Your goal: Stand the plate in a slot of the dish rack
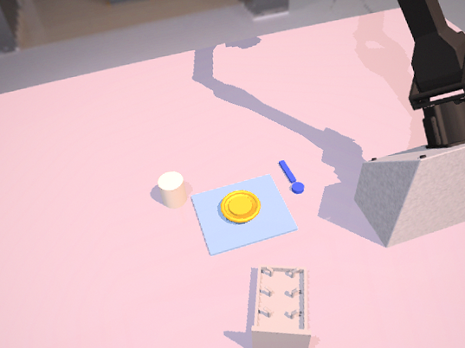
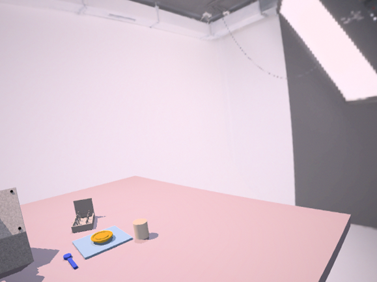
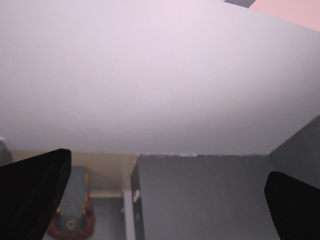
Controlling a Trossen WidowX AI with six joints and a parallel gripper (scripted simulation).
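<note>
Right now the yellow plate is 46 cm to the left of my gripper tip, 37 cm below it and 28 cm ahead of it. The rest, counted from my gripper tip: blue spoon 41 cm to the left, 39 cm below, 17 cm ahead; dish rack 65 cm to the left, 37 cm below, 27 cm ahead; light blue mat 46 cm to the left, 39 cm below, 28 cm ahead.
</note>
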